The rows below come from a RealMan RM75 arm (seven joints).
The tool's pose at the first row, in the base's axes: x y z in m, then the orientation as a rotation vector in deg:
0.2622, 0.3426, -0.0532, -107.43, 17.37, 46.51
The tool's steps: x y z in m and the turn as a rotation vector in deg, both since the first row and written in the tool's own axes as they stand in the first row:
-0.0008, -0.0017, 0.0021, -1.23, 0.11, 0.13
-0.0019, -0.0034, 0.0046, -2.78, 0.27, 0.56
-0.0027, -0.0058, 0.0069, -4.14, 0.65, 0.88
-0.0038, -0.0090, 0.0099, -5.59, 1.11, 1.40
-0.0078, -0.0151, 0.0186, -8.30, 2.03, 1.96
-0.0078, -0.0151, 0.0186, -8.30, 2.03, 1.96
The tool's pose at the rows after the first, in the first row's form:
0.2617, 0.3451, -0.0520, -108.63, 17.13, 46.85
0.2608, 0.3479, -0.0507, -110.14, 17.08, 47.44
0.2606, 0.3509, -0.0490, -111.58, 17.14, 47.70
0.2603, 0.3548, -0.0467, -113.13, 17.41, 48.04
0.2572, 0.3646, -0.0419, -116.08, 17.54, 48.32
0.2572, 0.3646, -0.0419, -116.08, 17.54, 48.32

